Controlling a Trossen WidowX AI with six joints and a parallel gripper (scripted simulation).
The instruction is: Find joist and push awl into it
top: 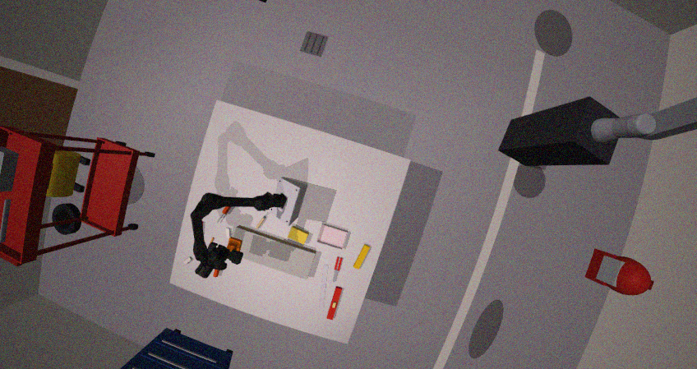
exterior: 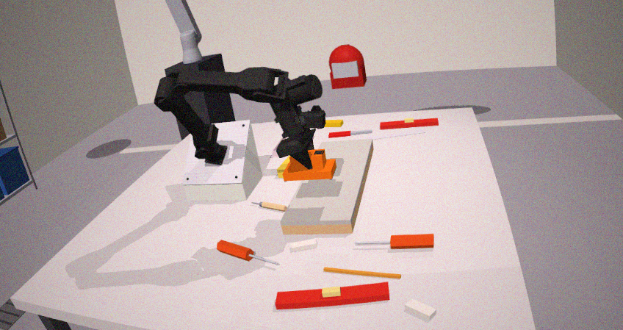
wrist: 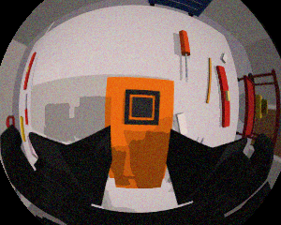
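Now: the pink tray 29 cm behind my gripper tip, 48 cm to the left of it and 15 cm below it. Round my gripper tip: orange rod: 17 cm ahead, 21 cm to the right, 16 cm below; then awl: 19 cm behind, 5 cm to the left, 15 cm below; then stud finder: 1 cm ahead, 2 cm above.
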